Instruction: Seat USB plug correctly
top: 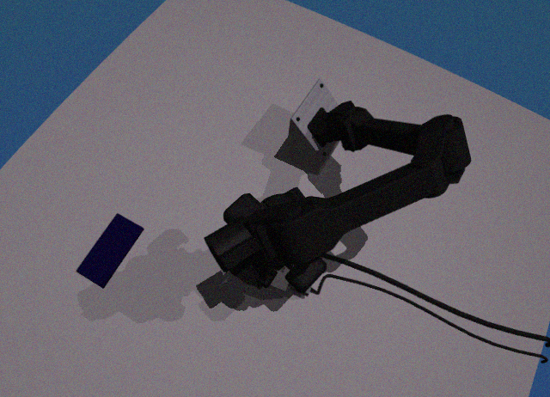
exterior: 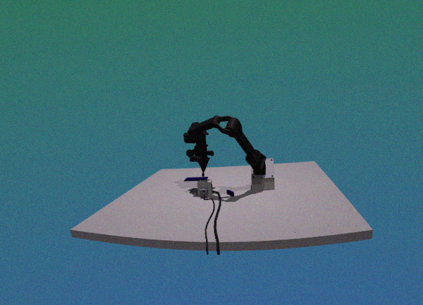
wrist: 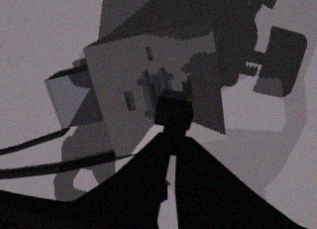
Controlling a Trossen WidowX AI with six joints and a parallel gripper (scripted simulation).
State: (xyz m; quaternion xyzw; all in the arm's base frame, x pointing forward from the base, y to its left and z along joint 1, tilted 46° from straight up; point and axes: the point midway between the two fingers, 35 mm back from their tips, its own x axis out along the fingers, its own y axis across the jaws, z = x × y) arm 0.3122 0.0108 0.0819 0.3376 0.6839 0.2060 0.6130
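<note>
My gripper tip is now 2 cm above the dark USB plug. From my gripper tip the other things lie so: small dark-blue block 15 cm behind, 3 cm to the left, 12 cm below; then flat dark blue rectangle 15 cm ahead, 32 cm to the right, 13 cm below.
</note>
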